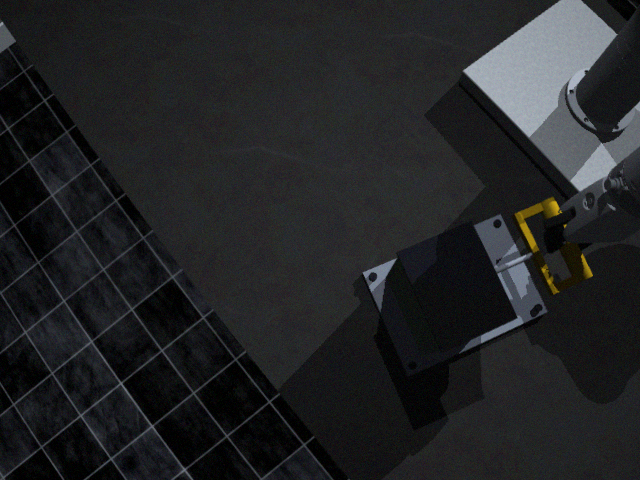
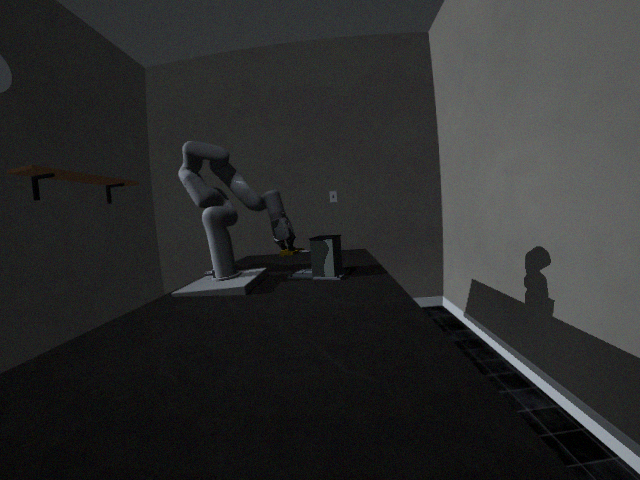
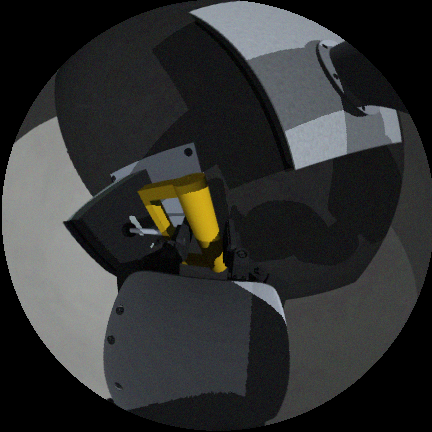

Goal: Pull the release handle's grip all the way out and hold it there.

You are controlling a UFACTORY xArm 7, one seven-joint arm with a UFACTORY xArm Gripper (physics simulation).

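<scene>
The release handle's yellow grip (image 1: 527,235) (image 2: 285,253) (image 3: 201,212) is a rectangular frame with a round outer bar. It stands out from the dark box-shaped housing (image 1: 454,294) (image 2: 318,258) (image 3: 107,220), with a gap between them. A thin pale rod (image 1: 514,261) (image 3: 147,231) joins grip and housing across that gap. My gripper (image 1: 557,229) (image 2: 288,247) (image 3: 208,226) is shut on the grip's outer bar, one finger inside the frame and one outside. The fingertips are partly hidden by the bar and shadow.
The housing stands on a pale bolted plate (image 1: 488,229) (image 3: 167,162). My arm's thick white base slab (image 1: 537,67) (image 2: 222,285) (image 3: 280,32) is near the grip. A wooden shelf (image 2: 72,176) is on the left wall. Dark floor tiles (image 1: 93,310) lie beyond the table edge.
</scene>
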